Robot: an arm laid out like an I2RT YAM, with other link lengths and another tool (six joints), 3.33 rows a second.
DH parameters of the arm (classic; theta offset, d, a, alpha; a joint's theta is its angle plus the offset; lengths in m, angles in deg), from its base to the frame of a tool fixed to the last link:
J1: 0 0.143 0.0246 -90
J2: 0 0 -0.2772 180
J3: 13.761 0 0.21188 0
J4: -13.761 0.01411 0.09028 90
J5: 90 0.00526 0 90
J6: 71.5 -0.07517 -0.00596 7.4
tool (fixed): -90 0.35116 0 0
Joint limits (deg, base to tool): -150..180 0..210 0..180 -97..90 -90..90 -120..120
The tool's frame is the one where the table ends.
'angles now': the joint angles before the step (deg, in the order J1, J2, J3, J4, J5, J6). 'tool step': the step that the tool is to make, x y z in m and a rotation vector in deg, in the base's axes. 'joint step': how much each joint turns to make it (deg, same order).
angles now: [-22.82 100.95 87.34 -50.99 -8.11 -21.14]
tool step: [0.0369 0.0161 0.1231 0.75 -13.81 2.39]
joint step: [-0.13 -4.85 14.58 -6.77 -6.47 1.06]
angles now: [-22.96 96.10 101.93 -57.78 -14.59 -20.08]
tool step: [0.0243 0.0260 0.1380 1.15 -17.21 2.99]
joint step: [0.02 -4.07 12.27 0.26 -7.49 3.75]
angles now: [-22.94 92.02 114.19 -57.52 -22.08 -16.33]
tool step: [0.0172 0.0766 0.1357 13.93 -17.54 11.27]
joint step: [0.08 0.14 10.01 8.92 -18.75 14.90]
